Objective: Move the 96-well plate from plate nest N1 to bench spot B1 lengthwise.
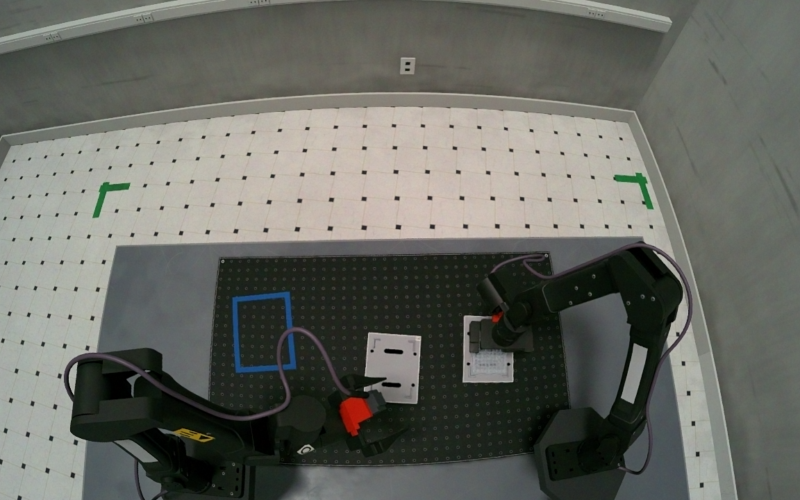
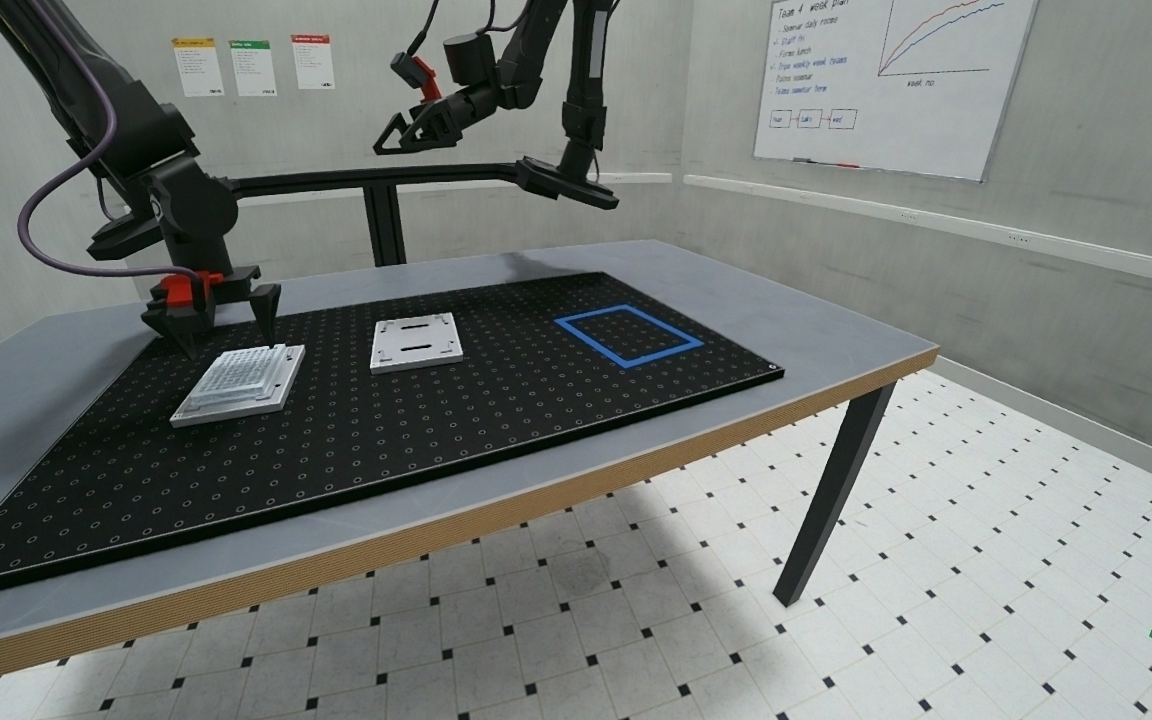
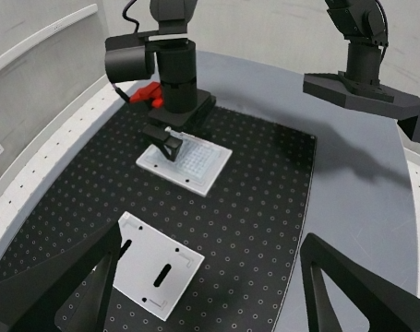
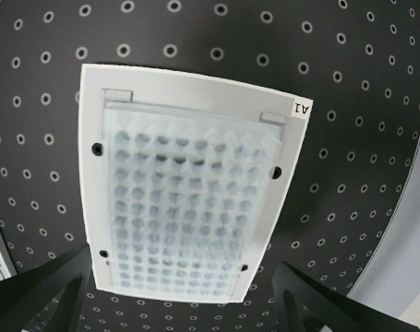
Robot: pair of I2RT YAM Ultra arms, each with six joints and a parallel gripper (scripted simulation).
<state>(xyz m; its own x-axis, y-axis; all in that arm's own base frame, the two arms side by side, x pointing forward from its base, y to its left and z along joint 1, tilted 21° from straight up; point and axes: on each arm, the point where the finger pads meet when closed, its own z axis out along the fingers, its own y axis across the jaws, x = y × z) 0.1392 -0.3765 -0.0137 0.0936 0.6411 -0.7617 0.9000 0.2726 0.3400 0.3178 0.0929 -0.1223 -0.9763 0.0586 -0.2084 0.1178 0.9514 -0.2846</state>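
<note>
My right gripper is now 40 mm above the clear 96-well plate. The rest, counted from my right hand: white plate nest 30 mm behind, 230 mm to the left, 50 mm below.
</note>
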